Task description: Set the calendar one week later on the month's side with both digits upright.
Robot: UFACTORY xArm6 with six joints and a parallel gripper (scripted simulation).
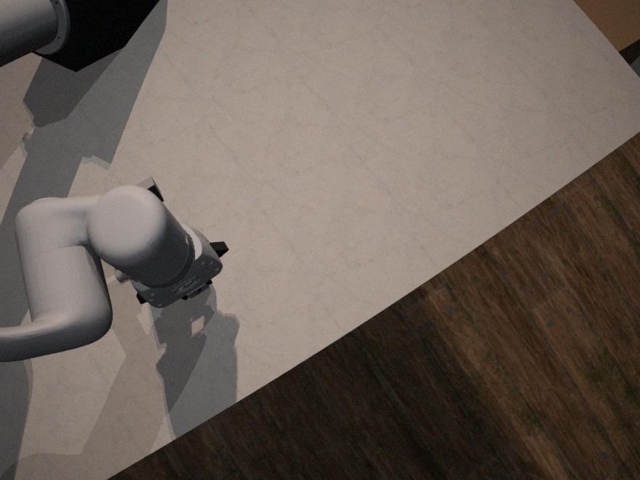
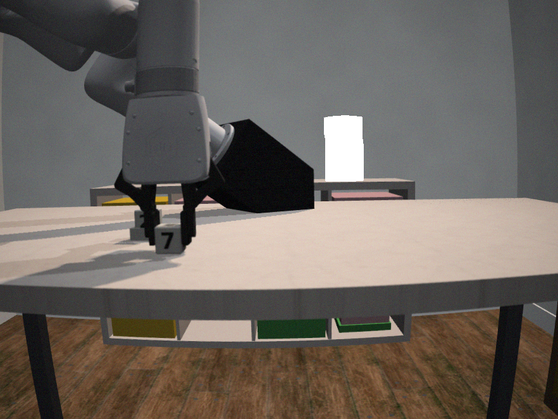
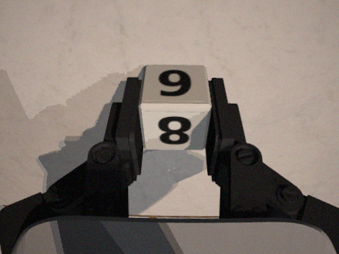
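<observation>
Right now the white cube is 1 cm below my hand. The rest, counted from my hand: grey tray (12 cm behind, 1 cm to the right, 2 cm below).
</observation>
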